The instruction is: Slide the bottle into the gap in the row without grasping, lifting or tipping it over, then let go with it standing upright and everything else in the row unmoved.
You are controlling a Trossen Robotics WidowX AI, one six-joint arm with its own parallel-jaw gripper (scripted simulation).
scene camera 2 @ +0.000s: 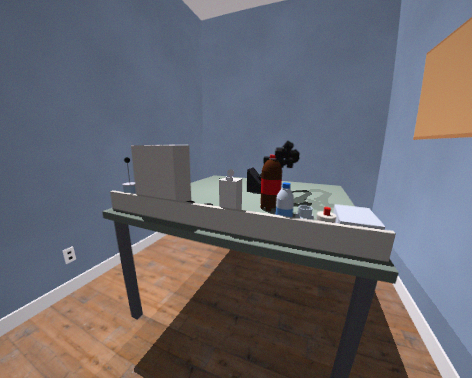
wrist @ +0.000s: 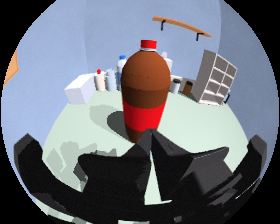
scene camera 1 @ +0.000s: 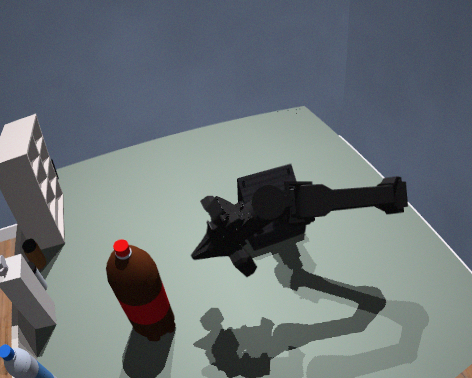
Note:
I see my gripper, a brown cola bottle, a flat white box, a white shelf rack, a white carton and a low white rail.
My gripper is seen too in the wrist view.

